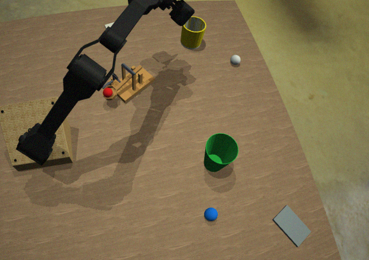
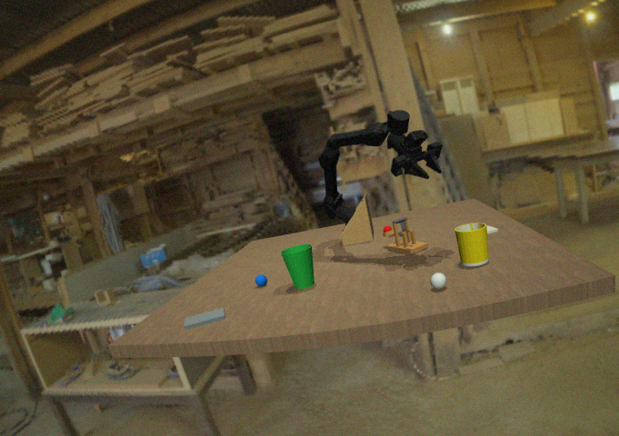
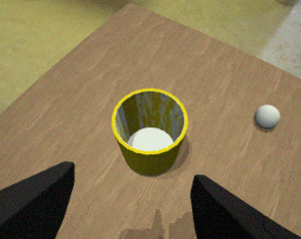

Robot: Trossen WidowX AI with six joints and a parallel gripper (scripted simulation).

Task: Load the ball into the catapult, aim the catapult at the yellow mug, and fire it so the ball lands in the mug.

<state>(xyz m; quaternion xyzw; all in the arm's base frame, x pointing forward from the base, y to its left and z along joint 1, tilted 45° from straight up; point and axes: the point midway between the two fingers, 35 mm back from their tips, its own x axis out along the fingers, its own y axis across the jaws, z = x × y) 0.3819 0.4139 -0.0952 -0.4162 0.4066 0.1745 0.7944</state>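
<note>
Now: gripper tip 23 cm past the red ball, 20 cm to the left of it and 19 cm above it. The rest, counted from my gripper tip: wooden catapult: 18 cm behind, 15 cm to the right, 20 cm below; white ball: 25 cm ahead, 4 cm to the right, 23 cm below; yellow mug: 9 cm ahead, 7 cm to the left, 22 cm below.
</note>
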